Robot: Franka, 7 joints.
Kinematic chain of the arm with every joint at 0, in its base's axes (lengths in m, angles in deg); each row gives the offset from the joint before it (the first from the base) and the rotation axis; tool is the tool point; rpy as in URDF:
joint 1: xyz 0 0 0.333 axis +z
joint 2: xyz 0 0 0 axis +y
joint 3: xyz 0 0 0.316 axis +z
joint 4: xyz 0.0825 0 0 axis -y
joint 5: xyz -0.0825 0 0.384 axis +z
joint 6: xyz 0 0 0 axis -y
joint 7: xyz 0.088 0 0 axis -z
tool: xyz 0 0 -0.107 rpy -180 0 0
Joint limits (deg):
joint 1: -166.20..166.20
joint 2: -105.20..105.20
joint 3: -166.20..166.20
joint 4: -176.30..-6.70
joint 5: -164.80..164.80
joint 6: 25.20..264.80
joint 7: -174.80..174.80
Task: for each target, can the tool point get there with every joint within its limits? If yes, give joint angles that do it. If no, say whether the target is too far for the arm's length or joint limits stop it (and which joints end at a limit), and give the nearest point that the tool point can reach.
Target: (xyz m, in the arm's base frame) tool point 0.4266 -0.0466 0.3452
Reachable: yes | joints 124.90 -1.00 -119.86 -130.83 -43.72 79.65 9.98
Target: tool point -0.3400 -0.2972 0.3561
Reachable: yes | joints 104.76 3.80 105.98 -132.30 51.64 90.99 -129.48
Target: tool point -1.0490 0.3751 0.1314
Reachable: no: too far | nearest point -0.7949 0.2842 0.1802 | short by 0.274 m
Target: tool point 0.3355 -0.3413 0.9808
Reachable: yes | joints 35.63 22.73 -109.57 -61.14 -40.25 132.06 118.62
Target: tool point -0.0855 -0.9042 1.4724
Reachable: no: too far | nearest point -0.0503 -0.5324 1.0038 | short by 0.599 m
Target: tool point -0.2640 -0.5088 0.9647
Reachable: yes | joints -137.05 22.76 38.19 -36.89 20.85 146.90 84.47
